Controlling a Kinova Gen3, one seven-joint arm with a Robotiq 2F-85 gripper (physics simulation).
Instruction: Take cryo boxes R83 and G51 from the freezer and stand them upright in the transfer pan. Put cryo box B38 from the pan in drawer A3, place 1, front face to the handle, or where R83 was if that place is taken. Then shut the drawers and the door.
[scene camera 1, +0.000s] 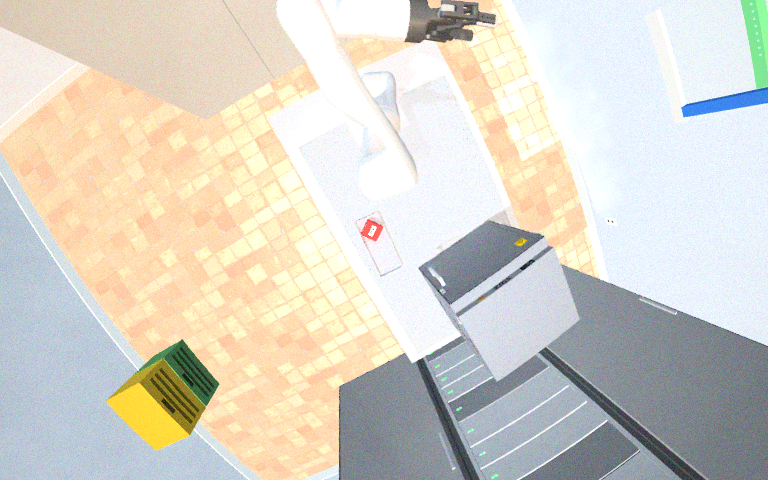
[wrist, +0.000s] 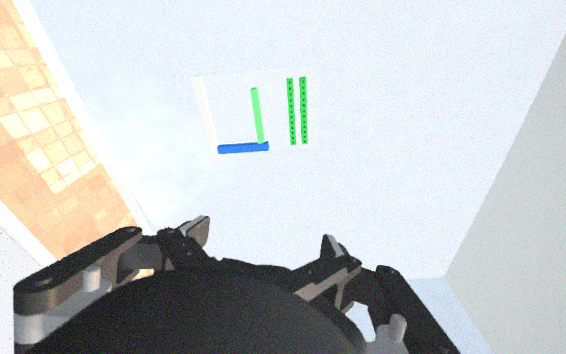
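Note:
A small red box with a white label stands in one end of the clear, thin-walled transfer pan on the white bench; its lettering is too small to read. The grey freezer stands at the bench's right end, with a handle near its left corner. No opened door or pulled-out drawer shows. Cryo boxes R83 and G51 do not show. My gripper is open and empty, raised beyond the bench's far end, well away from pan and freezer, facing the pale wall.
The white bench carries the arm. A dark cabinet with a glass-like shelved middle stands beyond the freezer. Yellow and green bins are at lower left. A wall panel has a blue bar and green strips.

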